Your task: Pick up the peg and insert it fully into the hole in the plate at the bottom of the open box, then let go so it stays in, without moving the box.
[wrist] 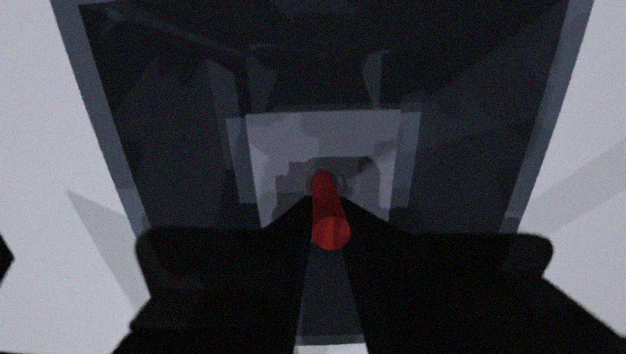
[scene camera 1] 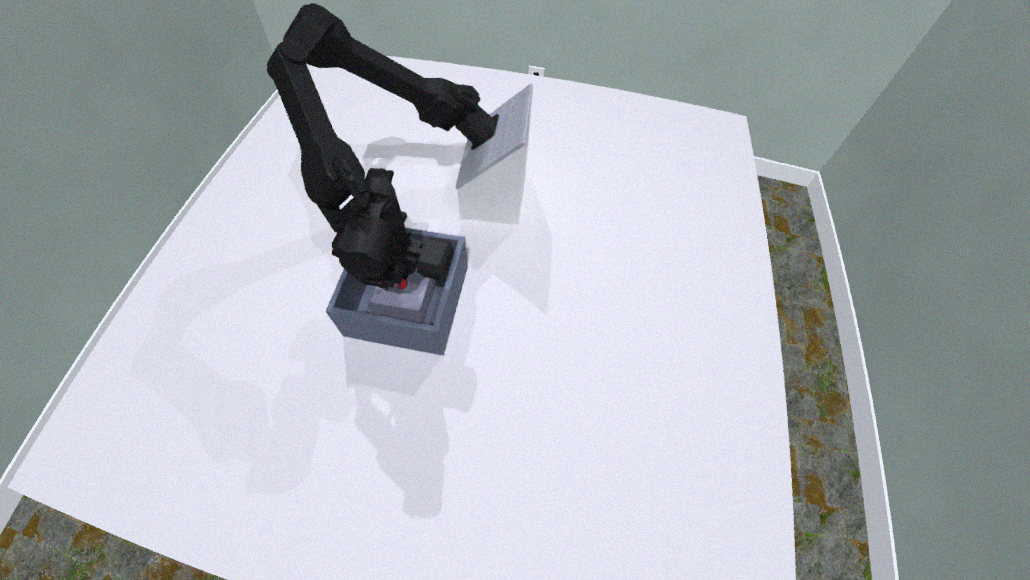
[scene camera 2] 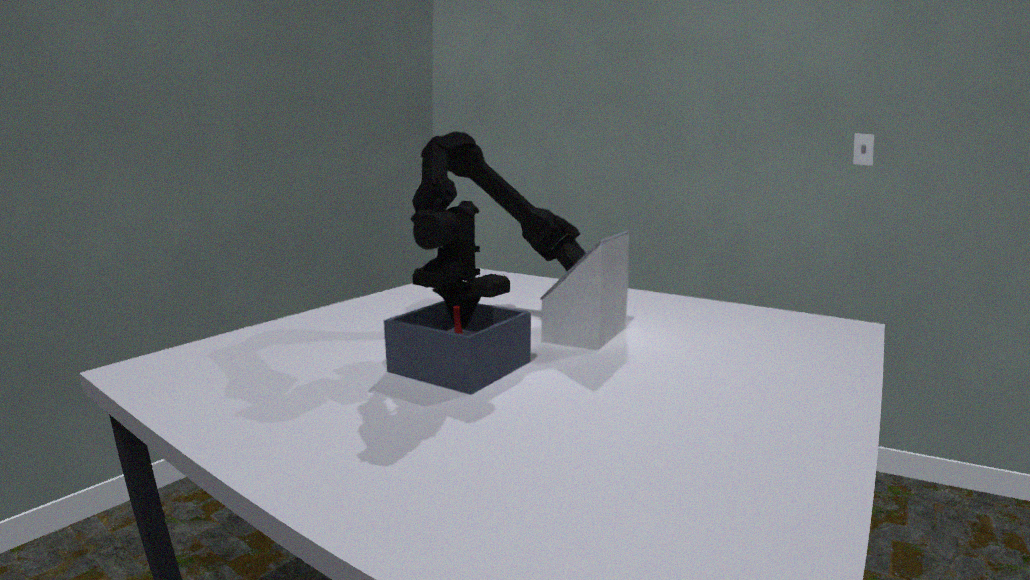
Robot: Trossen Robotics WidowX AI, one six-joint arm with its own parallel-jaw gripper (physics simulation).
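Note:
The red peg is held by my gripper, which is shut on it. The peg stands close to upright, with its upper end toward the wrist camera and its lower end over the plate. The open blue-grey box surrounds the peg's lower part and the fingertips. The light plate lies at the box's bottom. In the wrist view the peg's lower end overlaps the hole, whose round edge shows partly beside it. I cannot tell how deep the tip sits.
The box's walls rise around the fingers on all sides. A grey wedge-shaped stand bears the arm's base behind the box on the white table. Shadows of the arm fall across the table.

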